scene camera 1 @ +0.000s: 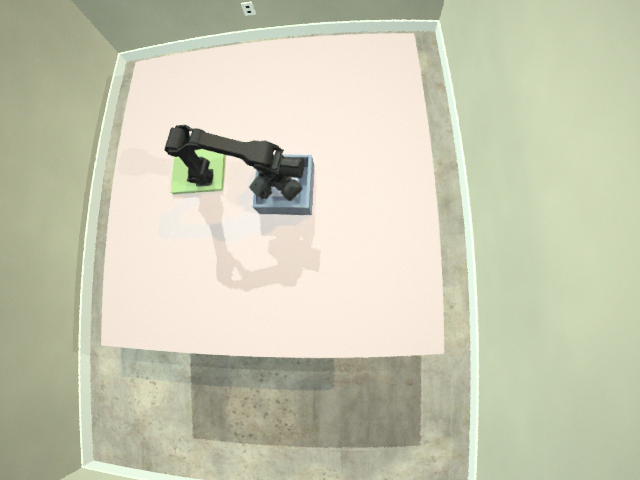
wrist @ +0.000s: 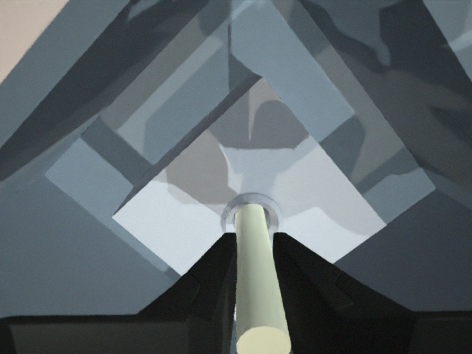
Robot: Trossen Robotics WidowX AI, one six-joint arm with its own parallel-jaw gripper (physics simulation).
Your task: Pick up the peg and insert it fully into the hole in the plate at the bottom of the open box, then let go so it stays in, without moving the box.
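Frame: origin at the arm's base, x ahead, y left, z up, level; centimetres.
Seen in the pictures: gripper, fingertip midpoint: (scene camera 1: 281,182) (wrist: 254,244); arm's base, origin of the base link: (scene camera 1: 204,177).
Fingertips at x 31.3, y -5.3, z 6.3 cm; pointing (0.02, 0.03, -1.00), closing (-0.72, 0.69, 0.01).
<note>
Offsets run from my fingertips to a thing's top centre. "spot": to the spot under its first point. Level surfaces: height alone.
The pale yellow-green peg {dx +0.4, dy +0.5, dz +3.8 cm} (wrist: 260,280) is held between the black fingers of my gripper (scene camera 1: 276,188) (wrist: 254,244). Its near end faces the wrist camera, and its far end overlaps the round hole in the white plate {spot: dx +3.8, dy -2.5, dz -3.0 cm} (wrist: 150,225). The hole's grey rim {spot: dx +1.1, dy -0.3, dz -2.7 cm} (wrist: 226,220) shows around that end, with a dark sliver of the opening at the right. How deep the tip sits cannot be told. The plate lies at the bottom of the blue open box {dx +0.4, dy +0.6, dz +1.0 cm} (scene camera 1: 284,210) (wrist: 60,250). My gripper is over the box in the scene view, where it hides the peg and the hole.
The box walls stand on all sides of the plate. The arm's base stands on a green board (scene camera 1: 218,178) left of the box. Both are on a large pale pink surface {dz -8.8 cm} (scene camera 1: 361,258). The arm's shadow falls across it below the box in the scene view.
</note>
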